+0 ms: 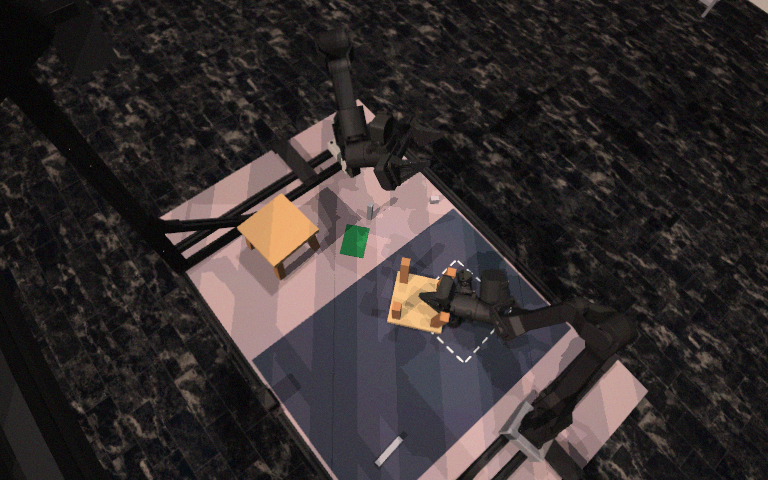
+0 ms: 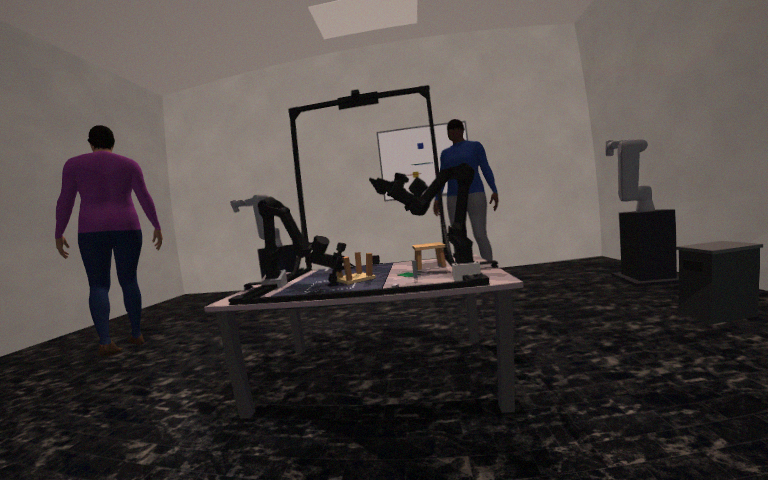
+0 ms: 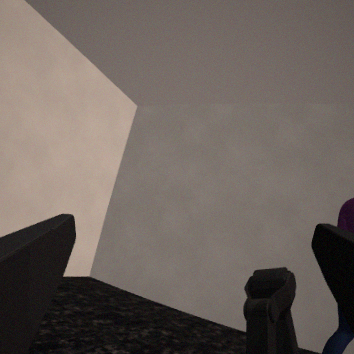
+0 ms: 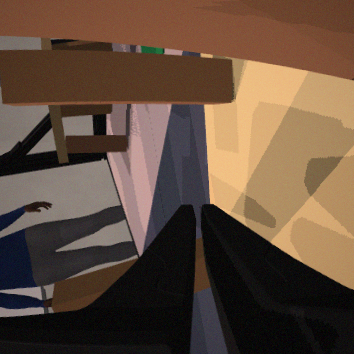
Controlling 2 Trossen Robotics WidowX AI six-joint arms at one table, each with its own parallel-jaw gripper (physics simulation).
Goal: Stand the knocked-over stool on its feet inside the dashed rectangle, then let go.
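Places are measured from the left arm's base along level axes (x right, y down, z ahead), in millimetres.
Pixels of known places: left gripper, fingertip midpoint: (image 1: pixel 437 148) (image 2: pixel 373 178) (image 3: pixel 197 231); right gripper, fingertip midpoint: (image 1: pixel 419 295) (image 2: pixel 354 267) (image 4: pixel 196 215); left arm's base, origin of the base link: (image 2: pixel 465 262); right arm's base, origin of the base link: (image 1: pixel 534 430) (image 2: pixel 273 275).
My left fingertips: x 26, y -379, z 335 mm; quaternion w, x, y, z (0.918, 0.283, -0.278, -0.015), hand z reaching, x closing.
Ahead of a thing's pixels: the offset from my left fingertips to its top centre. "spot": to the spot under its first point.
The stool {dx +98, dy +314, dz +157 mm} (image 1: pixel 411 305) (image 2: pixel 356 275) (image 4: pixel 281 140) lies upside down on its pale wooden seat on the dark mat, legs pointing up. It overlaps the left corner of the dashed rectangle {spot: dx +89, dy +433, dz +350 mm} (image 1: pixel 467 359). My right gripper (image 1: pixel 430 299) (image 2: pixel 339 271) (image 4: pixel 196 215) is low over the seat among the legs. Its fingers are shut together, and one leg runs past behind them, not between them. My left gripper (image 1: pixel 430 150) (image 2: pixel 374 183) (image 3: pixel 197 231) is open and empty, raised high over the far end of the table, pointing away at the wall.
A second small table {dx +302, dy +324, dz -191 mm} (image 1: pixel 277 229) (image 2: pixel 429 247) stands upright at the left. A green square {spot: dx +128, dy +435, dz -90 mm} (image 1: pixel 355 240), a small grey upright block {dx +53, dy +360, dz -127 mm} (image 1: pixel 370 210) and a white block {dx -137, dy +417, dz -62 mm} (image 1: pixel 434 199) lie on the pink surface. A grey bar {dx +382, dy +419, dz +401 mm} (image 1: pixel 389 450) lies near the front edge. A person in blue (image 2: pixel 468 162) stands behind.
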